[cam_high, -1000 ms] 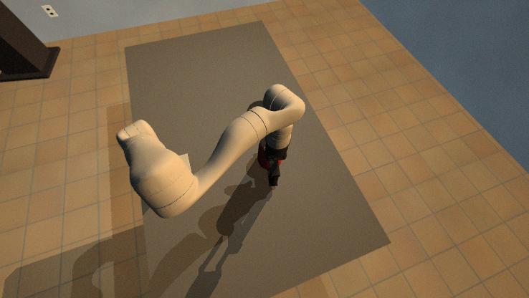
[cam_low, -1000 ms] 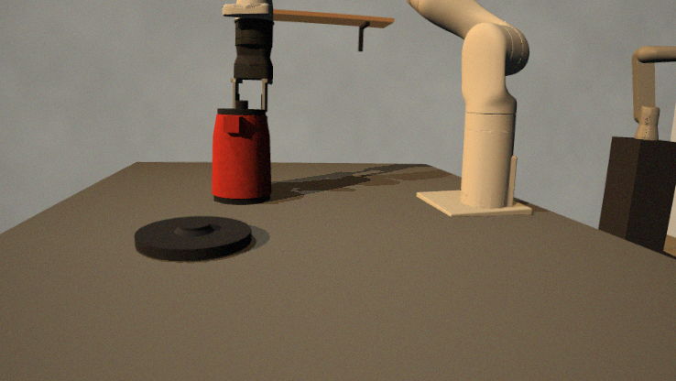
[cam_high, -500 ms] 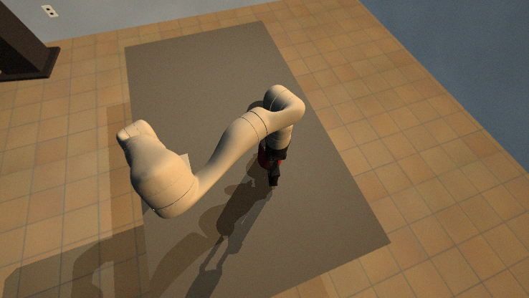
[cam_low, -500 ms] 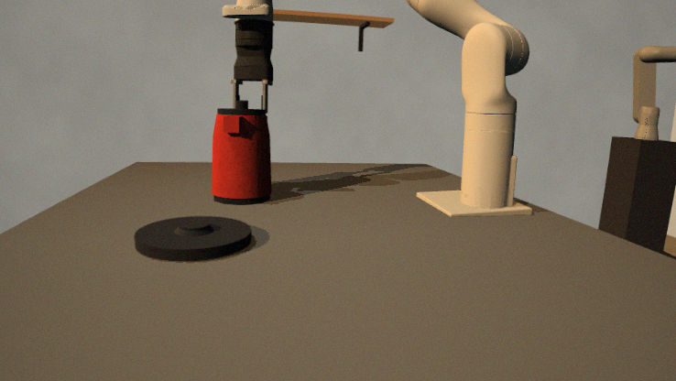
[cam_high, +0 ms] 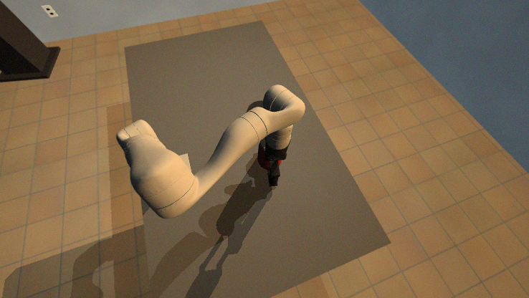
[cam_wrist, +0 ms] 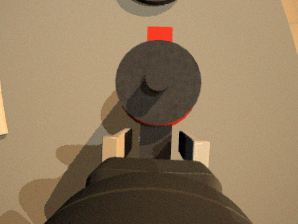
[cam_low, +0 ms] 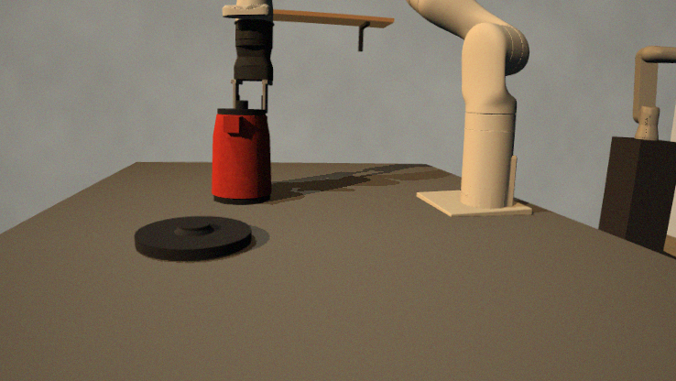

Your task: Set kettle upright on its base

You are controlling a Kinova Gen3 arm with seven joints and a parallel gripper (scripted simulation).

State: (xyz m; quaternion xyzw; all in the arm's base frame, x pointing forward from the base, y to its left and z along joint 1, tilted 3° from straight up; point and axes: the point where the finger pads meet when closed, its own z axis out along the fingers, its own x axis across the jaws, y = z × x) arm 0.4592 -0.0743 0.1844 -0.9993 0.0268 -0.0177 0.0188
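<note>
Now: hand 9 cm above the red kettle and 3 cm to the right of it. Also, from my hand: black base (33 cm to the left, 17 cm below, 1 cm ahead).
</note>
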